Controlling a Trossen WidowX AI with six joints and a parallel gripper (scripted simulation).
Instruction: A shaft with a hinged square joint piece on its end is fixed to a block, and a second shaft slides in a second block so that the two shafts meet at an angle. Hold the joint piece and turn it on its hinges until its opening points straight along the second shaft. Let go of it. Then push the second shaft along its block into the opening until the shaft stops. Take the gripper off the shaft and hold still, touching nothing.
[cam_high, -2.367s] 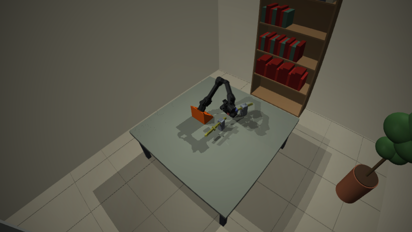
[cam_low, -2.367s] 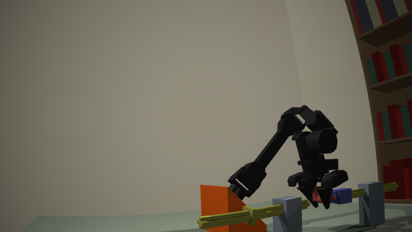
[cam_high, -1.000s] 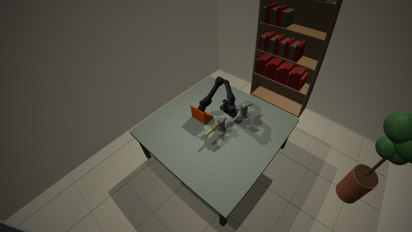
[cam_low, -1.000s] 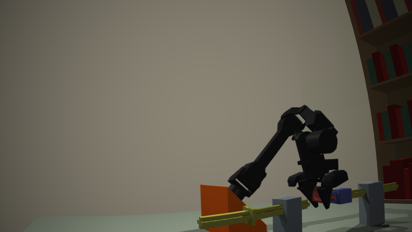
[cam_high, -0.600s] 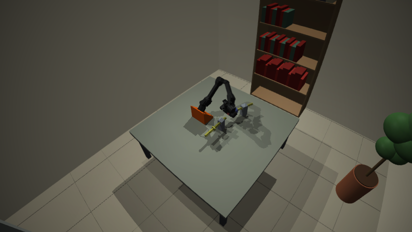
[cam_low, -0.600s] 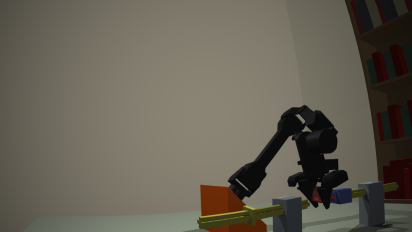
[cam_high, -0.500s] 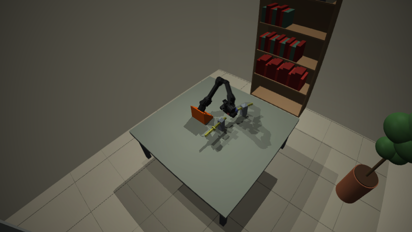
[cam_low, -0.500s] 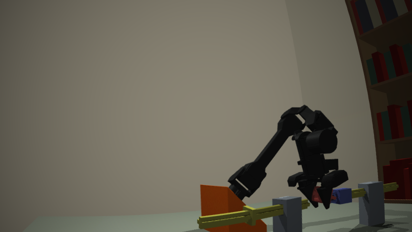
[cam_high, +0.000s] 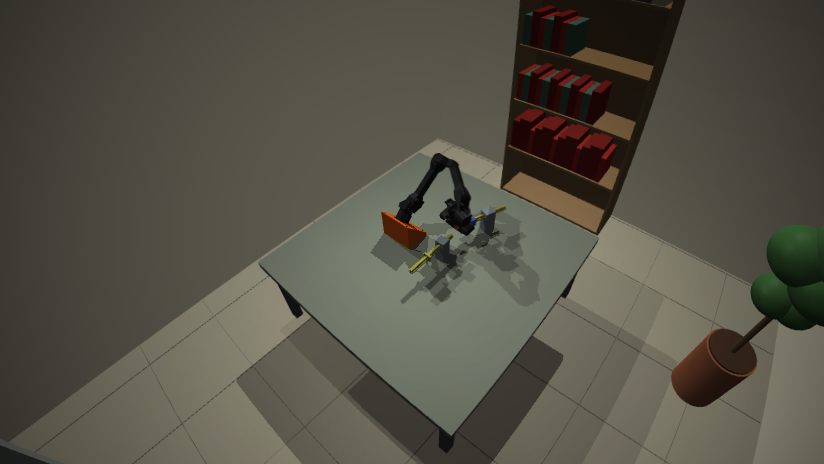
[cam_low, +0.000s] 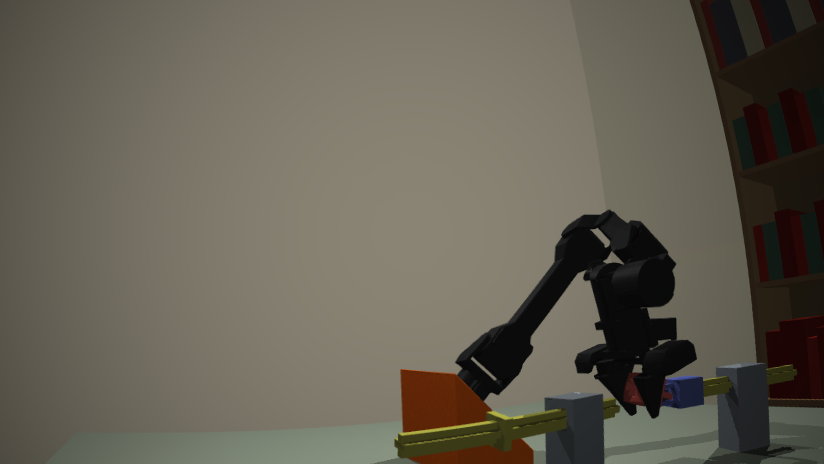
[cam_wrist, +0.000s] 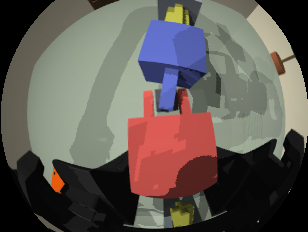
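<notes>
Right now my gripper tip is 10 mm to the right of the red joint piece and 30 mm below it.
</notes>
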